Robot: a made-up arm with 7 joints.
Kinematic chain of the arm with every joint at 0, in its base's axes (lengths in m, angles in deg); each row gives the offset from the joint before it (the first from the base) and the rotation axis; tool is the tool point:
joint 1: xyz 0 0 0 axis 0 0.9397 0.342
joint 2: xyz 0 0 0 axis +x
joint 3: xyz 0 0 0 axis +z
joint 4: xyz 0.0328 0 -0.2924 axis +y
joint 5: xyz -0.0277 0 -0.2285 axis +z
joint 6: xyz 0 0 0 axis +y
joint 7: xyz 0 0 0 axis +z
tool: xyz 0 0 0
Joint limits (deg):
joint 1: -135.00..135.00
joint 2: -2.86..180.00
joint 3: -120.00..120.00
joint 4: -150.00..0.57
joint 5: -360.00..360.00
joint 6: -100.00..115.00
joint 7: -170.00..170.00
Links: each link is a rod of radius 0.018 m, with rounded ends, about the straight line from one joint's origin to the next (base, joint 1, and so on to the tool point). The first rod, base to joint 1, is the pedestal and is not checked.
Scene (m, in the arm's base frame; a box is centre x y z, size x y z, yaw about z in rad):
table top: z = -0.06
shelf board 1: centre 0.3 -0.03 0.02 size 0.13 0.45 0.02 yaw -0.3
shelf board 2: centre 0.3 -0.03 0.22 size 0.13 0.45 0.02 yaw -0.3
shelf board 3: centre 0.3 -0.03 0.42 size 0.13 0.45 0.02 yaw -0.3
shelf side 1: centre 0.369 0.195 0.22 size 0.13 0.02 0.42 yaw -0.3
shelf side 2: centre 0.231 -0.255 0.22 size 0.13 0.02 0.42 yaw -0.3
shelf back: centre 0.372 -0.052 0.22 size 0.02 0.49 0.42 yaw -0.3
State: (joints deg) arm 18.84 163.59 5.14 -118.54 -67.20 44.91 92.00
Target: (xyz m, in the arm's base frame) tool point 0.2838 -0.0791 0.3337
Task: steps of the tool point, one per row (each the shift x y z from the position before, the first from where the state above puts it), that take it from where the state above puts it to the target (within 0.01 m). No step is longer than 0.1 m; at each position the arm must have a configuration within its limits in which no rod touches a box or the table.
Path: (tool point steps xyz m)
1: -0.0494 0.0181 0.0037
2: -0.0514 0.0131 -0.0037
3: 0.0170 -0.0372 0.0688
4: -0.0149 -0.0477 0.0745
5: -0.0500 -0.0495 0.0687
6: 0.0689 -0.0198 0.0109
7: 0.0728 -0.0240 -0.0109

